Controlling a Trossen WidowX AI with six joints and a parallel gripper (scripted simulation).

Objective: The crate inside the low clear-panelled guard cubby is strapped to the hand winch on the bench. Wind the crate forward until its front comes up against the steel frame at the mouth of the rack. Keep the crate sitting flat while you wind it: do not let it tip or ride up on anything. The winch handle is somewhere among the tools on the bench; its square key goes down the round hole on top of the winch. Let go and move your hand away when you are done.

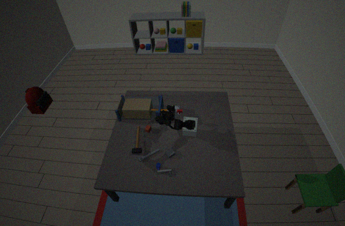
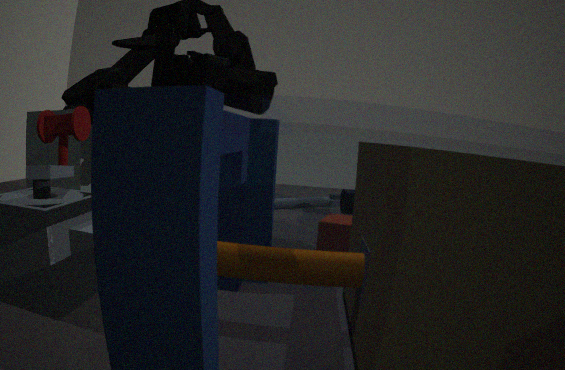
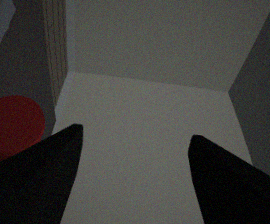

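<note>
My gripper tip is now 110 mm above the grey winch handle, 60 mm to the left of it and 30 mm past it. From my gripper tip the other things lie so: red knob (90 mm below, 50 mm behind, 20 mm to the right); grey winch (190 mm below, 120 mm to the right, 10 mm behind); blue steel frame (160 mm ahead, 120 mm below, 110 mm to the right).
</note>
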